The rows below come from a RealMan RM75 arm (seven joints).
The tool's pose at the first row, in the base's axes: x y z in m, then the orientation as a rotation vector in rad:
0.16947 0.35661 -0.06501 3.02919 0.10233 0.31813
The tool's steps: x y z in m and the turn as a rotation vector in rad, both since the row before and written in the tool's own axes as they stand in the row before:
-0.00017 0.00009 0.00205 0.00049 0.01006 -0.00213
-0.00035 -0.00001 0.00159 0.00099 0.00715 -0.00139
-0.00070 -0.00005 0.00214 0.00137 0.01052 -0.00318
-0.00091 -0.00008 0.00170 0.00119 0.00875 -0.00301
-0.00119 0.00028 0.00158 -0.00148 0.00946 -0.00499
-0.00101 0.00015 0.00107 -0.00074 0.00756 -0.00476
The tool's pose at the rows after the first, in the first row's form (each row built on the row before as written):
0.16974 0.35633 -0.06703 3.02803 0.10637 0.33325
0.16975 0.35618 -0.06865 3.02781 0.10918 0.34403
0.16955 0.35599 -0.07089 3.02715 0.11502 0.35980
0.16907 0.35585 -0.07275 3.02652 0.12044 0.37289
0.16833 0.35534 -0.07453 3.02274 0.12830 0.38675
0.16764 0.35501 -0.07580 3.01995 0.13584 0.39776

